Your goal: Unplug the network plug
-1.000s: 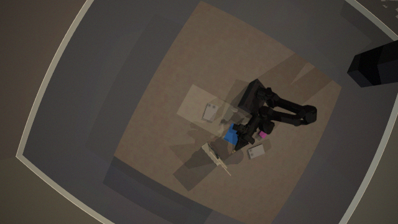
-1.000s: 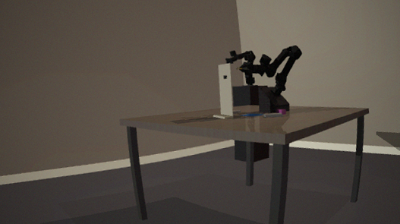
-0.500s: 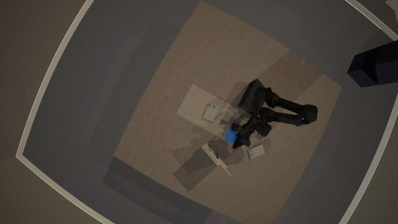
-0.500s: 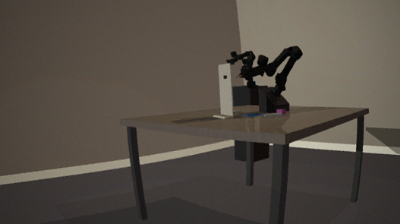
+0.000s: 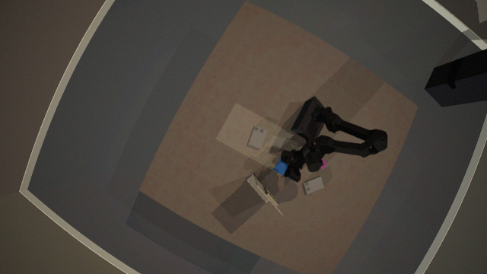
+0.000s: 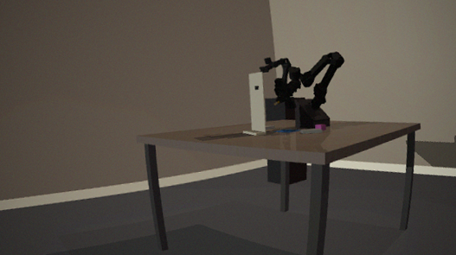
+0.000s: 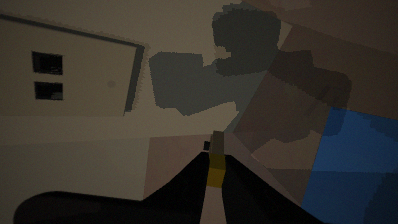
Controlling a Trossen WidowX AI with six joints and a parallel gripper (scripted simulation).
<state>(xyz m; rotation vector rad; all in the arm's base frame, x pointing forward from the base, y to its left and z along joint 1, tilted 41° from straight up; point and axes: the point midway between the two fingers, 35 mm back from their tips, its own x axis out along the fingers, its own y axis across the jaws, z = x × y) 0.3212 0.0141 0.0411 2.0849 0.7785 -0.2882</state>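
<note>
My gripper tip is 5 cm past the blue marked square, 2 cm to the right of it and 15 cm above it. Round my gripper tip: upright white panel 12 cm ahead, 2 cm to the right, 1 cm below; network plug right at my gripper tip.
</note>
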